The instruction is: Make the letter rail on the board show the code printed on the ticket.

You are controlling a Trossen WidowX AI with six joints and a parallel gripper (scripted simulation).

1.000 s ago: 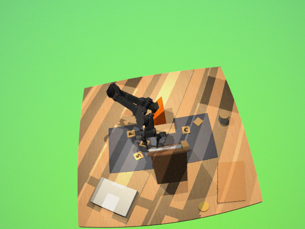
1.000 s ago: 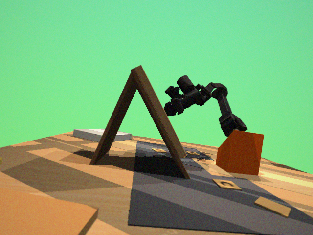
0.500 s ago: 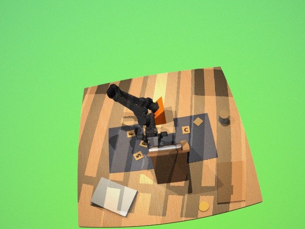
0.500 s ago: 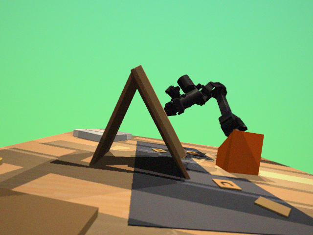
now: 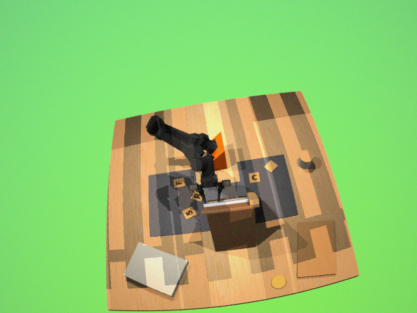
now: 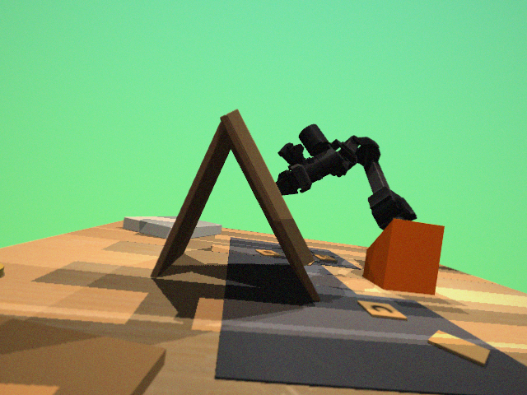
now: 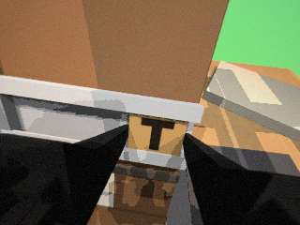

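My gripper tip is 90 mm to the right of the white ticket, 80 mm above it and 40 mm past it. The rest, counted from my gripper tip: dark mat 170 mm below, 160 mm behind, 50 mm to the left; then flat tan slab 430 mm to the left, 340 mm ahead, 160 mm below.
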